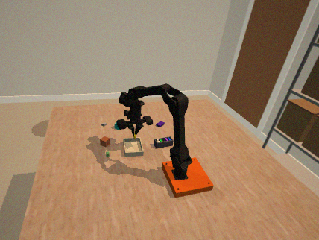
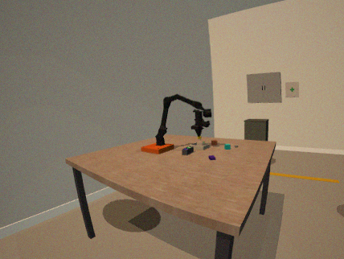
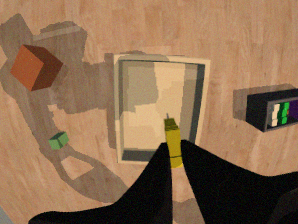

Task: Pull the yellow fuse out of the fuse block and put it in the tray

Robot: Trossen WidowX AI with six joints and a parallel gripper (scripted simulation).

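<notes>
My gripper tip is 90 mm above the grey tray. The rest, counted from my gripper tip: orange cube 60 mm ahead, 160 mm to the left, 70 mm below; then yellow fuse 10 mm below; then small green cube 50 mm behind, 150 mm to the left, 80 mm below.
</notes>
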